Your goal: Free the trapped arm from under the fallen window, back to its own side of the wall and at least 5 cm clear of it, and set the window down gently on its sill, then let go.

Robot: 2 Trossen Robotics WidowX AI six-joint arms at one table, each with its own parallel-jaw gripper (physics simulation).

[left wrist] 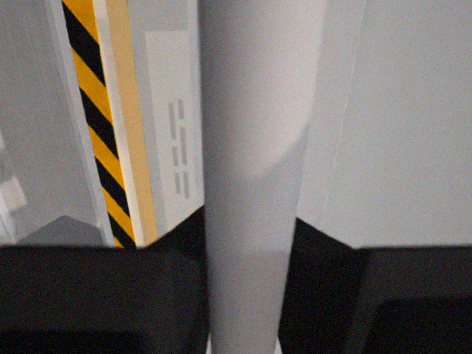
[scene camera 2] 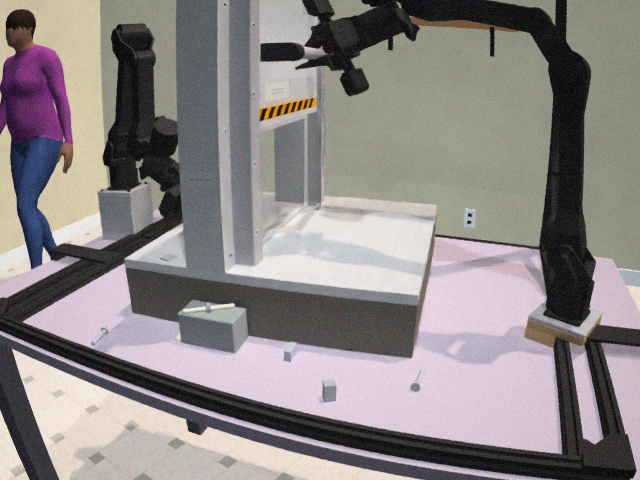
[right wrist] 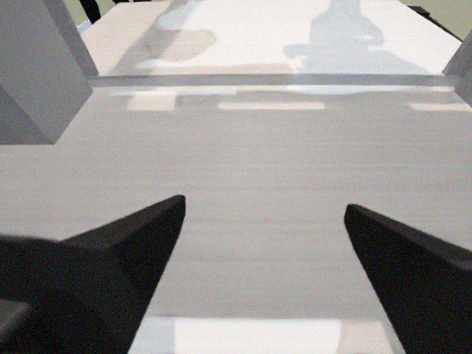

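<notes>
The window, with a yellow-and-black striped lower edge, hangs raised in the grey wall frame, with an open gap beneath it. My left gripper is shut on the window's handle, a light round bar with a dark section in scene camera 2. My right gripper is open and empty, over the pale base on the near side of the grey sill strip in the right wrist view. In scene camera 2, the right arm is left of the wall; its fingertips are hidden behind the post.
The wall stands on a thick base. In front of the base are a grey block with a pale rod on it, two small grey blocks and bolts. Wall posts flank the opening.
</notes>
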